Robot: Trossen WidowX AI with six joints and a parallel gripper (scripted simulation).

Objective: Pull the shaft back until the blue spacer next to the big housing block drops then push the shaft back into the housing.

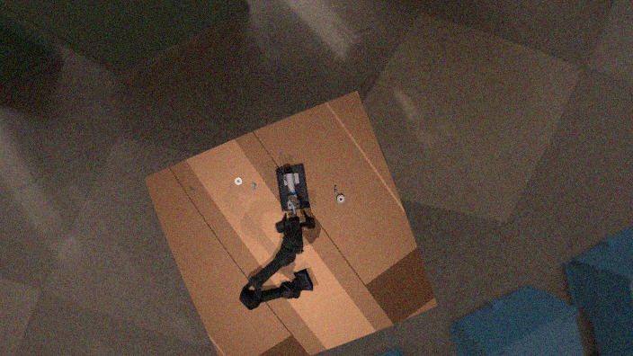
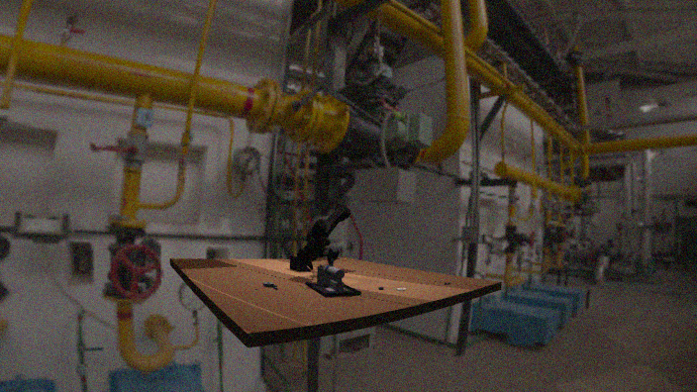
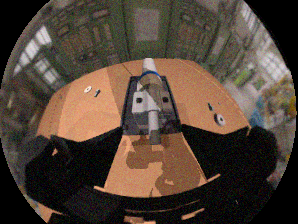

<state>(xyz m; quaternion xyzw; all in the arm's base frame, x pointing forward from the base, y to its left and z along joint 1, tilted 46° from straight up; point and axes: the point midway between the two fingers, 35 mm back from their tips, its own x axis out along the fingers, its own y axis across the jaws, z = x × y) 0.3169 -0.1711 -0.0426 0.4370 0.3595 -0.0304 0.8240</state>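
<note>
Right now the grey shaft is 40 mm ahead of my gripper tip, 20 mm to the right of it and 10 mm above it. From my gripper tip the other things lie so: blue spacer: 90 mm ahead, 40 mm to the right, 10 mm above.
</note>
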